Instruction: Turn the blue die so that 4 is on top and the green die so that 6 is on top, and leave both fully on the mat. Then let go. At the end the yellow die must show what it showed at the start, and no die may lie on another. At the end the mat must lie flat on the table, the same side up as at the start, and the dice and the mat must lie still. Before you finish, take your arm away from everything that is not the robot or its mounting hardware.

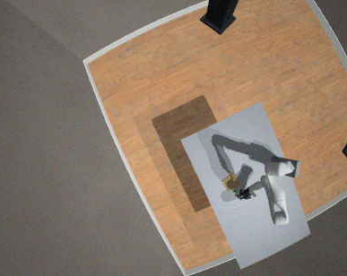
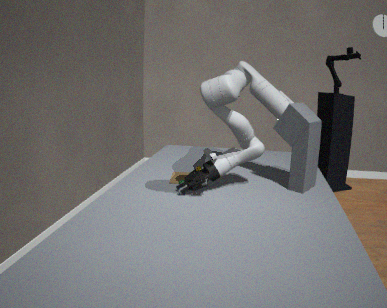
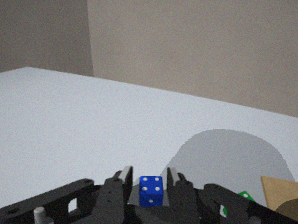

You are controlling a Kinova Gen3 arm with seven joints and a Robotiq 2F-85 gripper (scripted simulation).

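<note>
The blue die is 1 cm below my hand. Also, from my hand: green die 1 cm behind, 8 cm to the right, 1 cm below; tan mat 5 cm behind, 17 cm to the right, 2 cm below; yellow die 12 cm behind, 26 cm to the right, 1 cm below.
</note>
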